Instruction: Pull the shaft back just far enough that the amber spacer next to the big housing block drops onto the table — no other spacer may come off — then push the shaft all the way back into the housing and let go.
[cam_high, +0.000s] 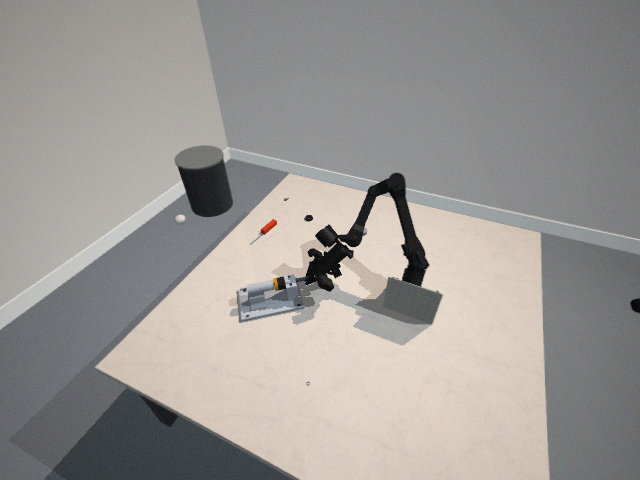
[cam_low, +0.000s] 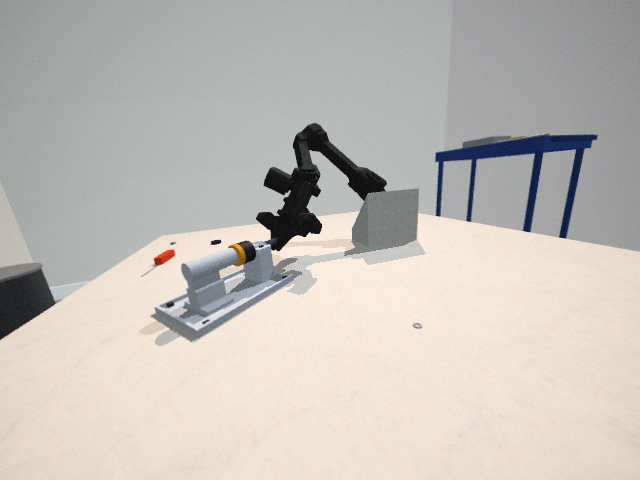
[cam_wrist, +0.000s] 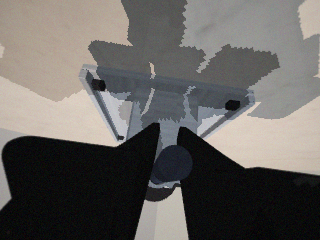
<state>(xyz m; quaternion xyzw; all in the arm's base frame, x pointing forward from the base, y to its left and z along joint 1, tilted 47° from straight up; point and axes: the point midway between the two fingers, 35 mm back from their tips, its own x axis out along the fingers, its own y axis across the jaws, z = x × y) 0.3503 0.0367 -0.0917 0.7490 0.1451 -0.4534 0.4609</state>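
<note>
Right now my gripper tip is 30 mm to the right of the thin dark shaft, 30 mm short of it and 20 mm below it. Round my gripper tip: black spacer: 70 mm ahead, 60 mm to the left, 20 mm above; red-handled screwdriver: 340 mm ahead, 230 mm to the right, 50 mm below; amber spacer: 80 mm ahead, 70 mm to the left, 20 mm above.
</note>
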